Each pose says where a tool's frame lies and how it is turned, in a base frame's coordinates. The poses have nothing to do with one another.
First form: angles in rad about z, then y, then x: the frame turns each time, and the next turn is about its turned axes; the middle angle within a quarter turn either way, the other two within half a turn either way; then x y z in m.
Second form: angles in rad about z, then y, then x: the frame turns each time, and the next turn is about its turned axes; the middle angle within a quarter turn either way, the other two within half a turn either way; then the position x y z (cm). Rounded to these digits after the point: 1 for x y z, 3 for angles.
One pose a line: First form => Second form
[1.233, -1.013, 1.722, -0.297, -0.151, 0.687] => [1.233, -1.013, 1.722, -29.7, -15.1, 68.7]
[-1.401, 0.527, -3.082, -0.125, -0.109, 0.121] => [-1.401, 0.527, -3.082, -12.5, -10.9, 12.1]
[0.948, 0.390, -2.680, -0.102, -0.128, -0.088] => [0.948, 0.390, -2.680, -10.2, -12.8, -8.8]
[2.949, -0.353, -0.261, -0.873, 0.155, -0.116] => [2.949, -0.353, -0.261, -87.3, 15.5, -11.6]
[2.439, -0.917, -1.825, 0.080, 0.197, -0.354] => [2.439, -0.917, -1.825, 8.0, 19.7, -35.4]
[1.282, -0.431, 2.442, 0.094, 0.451, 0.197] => [1.282, -0.431, 2.442, 9.4, 45.1, 19.7]
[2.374, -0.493, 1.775, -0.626, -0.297, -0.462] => [2.374, -0.493, 1.775, -62.6, -29.7, -46.2]
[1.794, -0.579, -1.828, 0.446, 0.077, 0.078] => [1.794, -0.579, -1.828, 44.6, 7.7, 7.8]
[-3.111, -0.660, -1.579, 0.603, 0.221, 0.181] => [-3.111, -0.660, -1.579, 60.3, 22.1, 18.1]
